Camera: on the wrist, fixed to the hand. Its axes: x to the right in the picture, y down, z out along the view.
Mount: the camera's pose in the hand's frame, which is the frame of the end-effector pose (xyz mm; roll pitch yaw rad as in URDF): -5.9 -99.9 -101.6 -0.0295 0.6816 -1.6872
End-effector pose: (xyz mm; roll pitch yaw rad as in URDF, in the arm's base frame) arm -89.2 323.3 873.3 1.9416 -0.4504 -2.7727
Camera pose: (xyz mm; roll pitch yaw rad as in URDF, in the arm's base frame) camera -59.9 194.3 820.1 2.7201 0.5017 -1.3535
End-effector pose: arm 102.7 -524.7 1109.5 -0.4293 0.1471 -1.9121
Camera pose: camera -18.3 -467.6 1060.1 -0.1303 0.2381 2.6701
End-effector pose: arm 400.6 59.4 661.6 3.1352 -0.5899 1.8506
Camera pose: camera 320.8 -27.1 742.2 2.4370 -0.4885 -2.3627
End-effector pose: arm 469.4 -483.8 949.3 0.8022 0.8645 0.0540
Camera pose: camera 357.2 -486.3 861.3 -1.4604 0.6132 -2.9856
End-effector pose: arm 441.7 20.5 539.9 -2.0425 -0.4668 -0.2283
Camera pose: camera 367.1 -8.5 657.9 1.2705 -0.9767 -2.9839
